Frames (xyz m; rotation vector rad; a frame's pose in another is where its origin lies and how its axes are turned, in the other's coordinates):
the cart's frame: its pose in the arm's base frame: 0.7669 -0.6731 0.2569 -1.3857 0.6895 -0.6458
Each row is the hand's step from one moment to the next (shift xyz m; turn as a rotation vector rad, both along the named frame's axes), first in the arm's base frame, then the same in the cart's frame.
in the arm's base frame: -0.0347 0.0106 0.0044 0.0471 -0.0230 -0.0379
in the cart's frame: -0.0308 -0.0038 -0.0193 0.0502 0.0363 0.0188
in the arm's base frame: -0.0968 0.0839 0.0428 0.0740 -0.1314 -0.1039
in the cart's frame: -0.1289 -0.0366 -0.0169 0.1536 0.0935 -0.0347
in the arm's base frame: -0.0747 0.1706 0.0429 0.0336 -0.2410 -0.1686
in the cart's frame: -0.1803 -0.0295 0.0559 0.2142 0.1488 -0.1400
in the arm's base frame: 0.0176 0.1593 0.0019 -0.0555 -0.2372 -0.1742
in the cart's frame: -0.1095 0.0111 0.1165 0.1538 0.1540 -0.2057
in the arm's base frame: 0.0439 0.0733 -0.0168 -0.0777 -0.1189 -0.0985
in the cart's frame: -0.0262 0.0230 0.0798 0.0454 0.0880 -0.1417
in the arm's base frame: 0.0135 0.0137 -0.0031 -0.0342 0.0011 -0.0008
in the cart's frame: -0.0015 0.0043 0.0189 -0.0230 0.0006 -0.0254
